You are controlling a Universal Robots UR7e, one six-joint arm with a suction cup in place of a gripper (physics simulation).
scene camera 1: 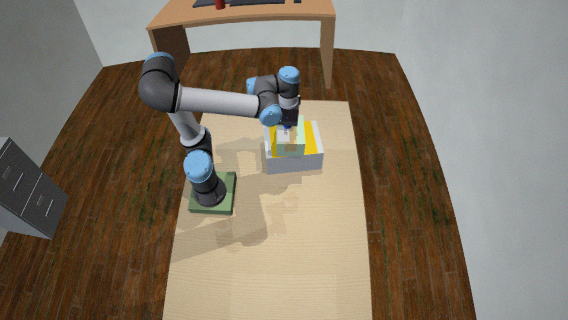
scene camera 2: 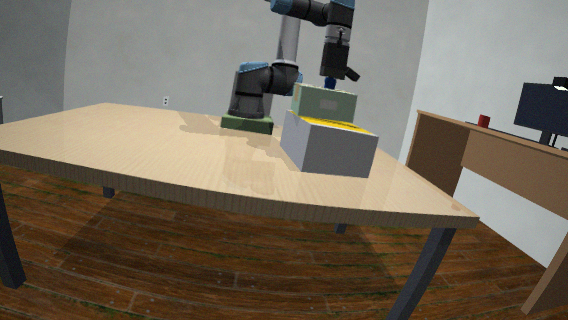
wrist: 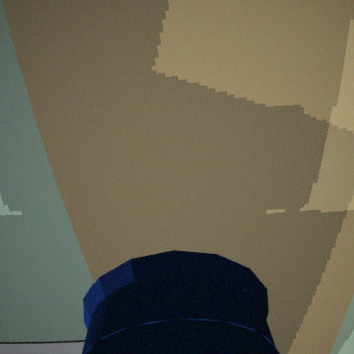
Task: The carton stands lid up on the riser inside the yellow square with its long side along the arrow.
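The carton is a pale green box with a tan tape strip and a white label on its lid, and the lid faces up. It sits on the yellow square on top of the grey riser, with no gap that I can make out. Its long side runs along the riser's short way in scene camera 1. My suction cup presses on the lid near its far end and holds the carton. The wrist view shows only the taped lid close up. The arrow is hidden.
The riser stands on a light wooden table. The arm's green base plate is left of the riser. A wooden desk with a red cup and a monitor stands beyond. A grey cabinet stands at the left.
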